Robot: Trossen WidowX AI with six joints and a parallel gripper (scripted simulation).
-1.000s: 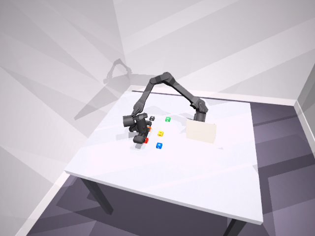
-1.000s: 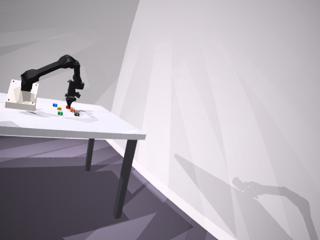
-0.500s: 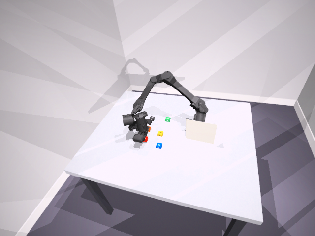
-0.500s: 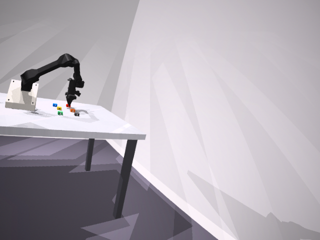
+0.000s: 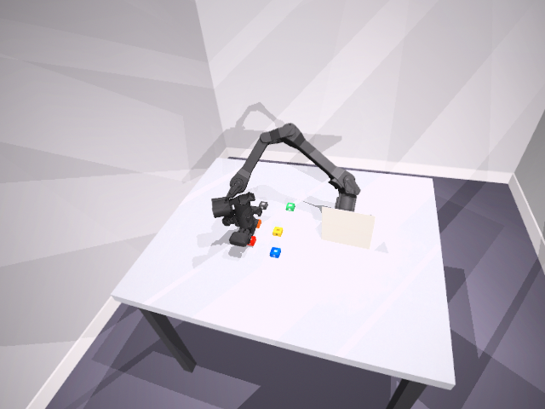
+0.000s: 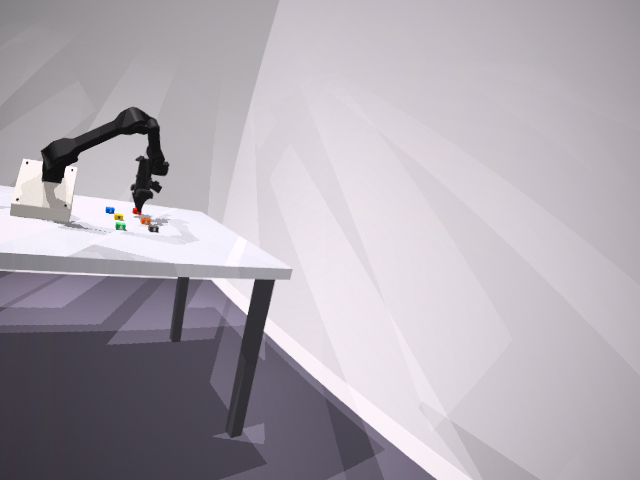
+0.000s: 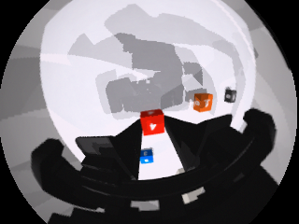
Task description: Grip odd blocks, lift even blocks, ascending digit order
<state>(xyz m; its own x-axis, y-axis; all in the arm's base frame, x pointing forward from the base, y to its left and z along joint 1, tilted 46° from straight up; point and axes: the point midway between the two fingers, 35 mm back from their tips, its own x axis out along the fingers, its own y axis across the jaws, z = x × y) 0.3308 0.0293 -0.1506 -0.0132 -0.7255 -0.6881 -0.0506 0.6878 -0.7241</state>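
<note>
My gripper tip is right at the red block. Round my gripper tip: yellow block (80 mm behind, 80 mm to the right, 10 mm below); orange block (20 mm ahead, 110 mm to the right, 10 mm below); blue block (110 mm behind, 20 mm to the left, 10 mm below).
</note>
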